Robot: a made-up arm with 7 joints. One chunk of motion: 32 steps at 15 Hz.
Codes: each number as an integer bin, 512 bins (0 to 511) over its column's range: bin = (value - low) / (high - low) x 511, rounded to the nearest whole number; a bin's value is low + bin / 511 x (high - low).
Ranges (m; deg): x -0.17..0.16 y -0.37..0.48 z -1.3..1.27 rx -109..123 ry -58..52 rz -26..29
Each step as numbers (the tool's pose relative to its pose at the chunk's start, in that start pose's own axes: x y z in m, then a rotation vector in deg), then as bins.
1 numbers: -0.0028 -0.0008 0.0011 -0.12 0.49 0.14
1 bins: 259 222 259 240 272 243
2 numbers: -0.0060 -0.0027 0.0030 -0.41 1.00 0.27
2 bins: 254 221 259 239 274 244
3 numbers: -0.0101 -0.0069 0.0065 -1.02 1.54 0.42
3 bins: 248 218 260 238 277 245
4 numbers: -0.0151 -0.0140 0.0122 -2.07 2.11 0.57
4 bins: 240 214 261 236 279 247
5 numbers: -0.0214 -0.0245 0.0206 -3.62 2.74 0.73
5 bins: 230 208 263 232 282 248
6 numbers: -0.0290 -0.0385 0.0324 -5.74 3.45 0.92
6 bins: 218 199 265 227 285 250
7 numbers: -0.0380 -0.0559 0.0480 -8.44 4.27 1.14
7 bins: 204 189 268 221 289 252
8 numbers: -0.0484 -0.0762 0.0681 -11.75 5.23 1.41
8 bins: 188 177 272 214 294 255
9 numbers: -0.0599 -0.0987 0.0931 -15.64 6.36 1.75
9 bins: 170 163 277 206 299 258
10 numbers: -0.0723 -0.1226 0.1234 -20.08 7.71 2.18
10 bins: 151 149 283 196 305 262
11 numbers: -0.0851 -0.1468 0.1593 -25.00 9.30 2.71
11 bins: 131 134 290 185 313 267
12 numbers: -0.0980 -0.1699 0.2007 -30.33 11.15 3.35
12 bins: 111 120 298 173 321 273
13 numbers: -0.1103 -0.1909 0.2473 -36.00 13.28 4.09
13 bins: 92 108 308 161 331 280
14 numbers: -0.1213 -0.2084 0.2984 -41.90 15.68 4.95
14 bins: 75 97 318 148 342 288
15 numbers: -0.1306 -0.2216 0.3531 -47.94 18.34 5.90
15 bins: 61 89 329 134 355 296
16 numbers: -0.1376 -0.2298 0.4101 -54.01 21.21 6.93
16 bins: 50 84 340 121 368 306
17 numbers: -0.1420 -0.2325 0.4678 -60.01 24.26 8.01
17 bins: 43 83 351 108 382 316
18 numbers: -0.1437 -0.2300 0.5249 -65.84 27.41 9.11
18 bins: 41 84 363 95 397 326
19 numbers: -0.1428 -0.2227 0.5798 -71.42 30.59 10.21
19 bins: 42 89 374 83 412 336
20 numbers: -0.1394 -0.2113 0.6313 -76.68 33.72 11.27
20 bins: 47 95 384 71 426 346
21 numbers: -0.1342 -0.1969 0.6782 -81.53 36.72 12.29
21 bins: 55 104 393 61 440 356
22 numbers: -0.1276 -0.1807 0.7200 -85.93 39.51 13.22
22 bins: 66 114 402 51 453 364
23 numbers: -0.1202 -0.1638 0.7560 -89.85 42.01 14.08
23 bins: 77 124 409 42 465 372
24 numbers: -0.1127 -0.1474 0.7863 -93.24 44.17 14.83
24 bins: 89 134 415 35 475 379
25 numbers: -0.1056 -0.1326 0.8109 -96.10 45.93 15.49
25 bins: 100 143 420 28 483 385
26 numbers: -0.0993 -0.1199 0.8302 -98.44 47.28 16.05
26 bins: 109 150 424 23 489 391
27 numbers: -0.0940 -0.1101 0.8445 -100.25 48.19 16.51
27 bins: 118 156 426 19 493 395
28 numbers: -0.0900 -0.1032 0.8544 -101.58 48.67 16.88
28 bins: 124 160 428 16 496 398
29 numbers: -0.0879 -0.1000 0.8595 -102.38 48.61 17.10
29 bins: 127 162 429 15 495 400
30 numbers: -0.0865 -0.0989 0.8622 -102.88 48.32 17.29
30 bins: 129 163 430 13 494 402
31 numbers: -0.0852 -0.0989 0.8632 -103.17 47.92 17.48
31 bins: 131 163 430 13 492 404
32 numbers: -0.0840 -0.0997 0.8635 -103.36 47.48 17.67
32 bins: 133 162 430 12 490 406
